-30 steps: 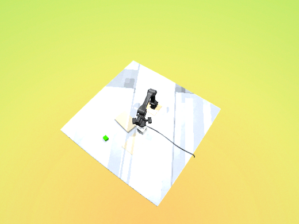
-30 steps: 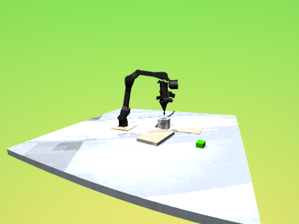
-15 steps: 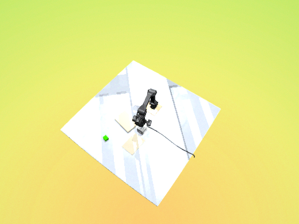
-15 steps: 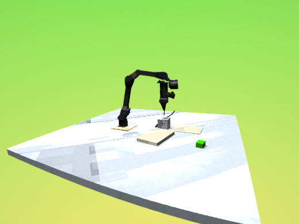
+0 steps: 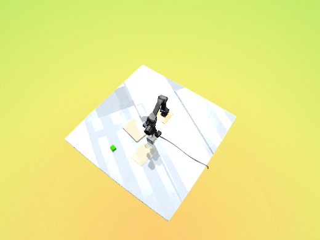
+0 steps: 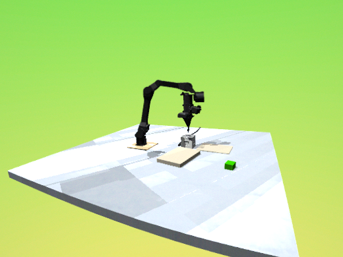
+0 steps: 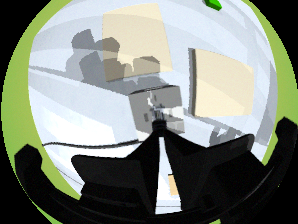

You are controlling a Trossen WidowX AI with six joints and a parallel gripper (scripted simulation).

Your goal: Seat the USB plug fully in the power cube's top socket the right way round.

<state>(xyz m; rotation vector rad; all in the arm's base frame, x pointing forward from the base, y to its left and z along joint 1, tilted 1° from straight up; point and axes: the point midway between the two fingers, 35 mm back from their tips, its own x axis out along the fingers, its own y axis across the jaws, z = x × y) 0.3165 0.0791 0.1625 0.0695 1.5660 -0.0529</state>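
Right now the usb plug is 2 cm below my gripper tip. The rest, counted from my gripper tip: green block (30 cm ahead, 25 cm to the right, 12 cm below).
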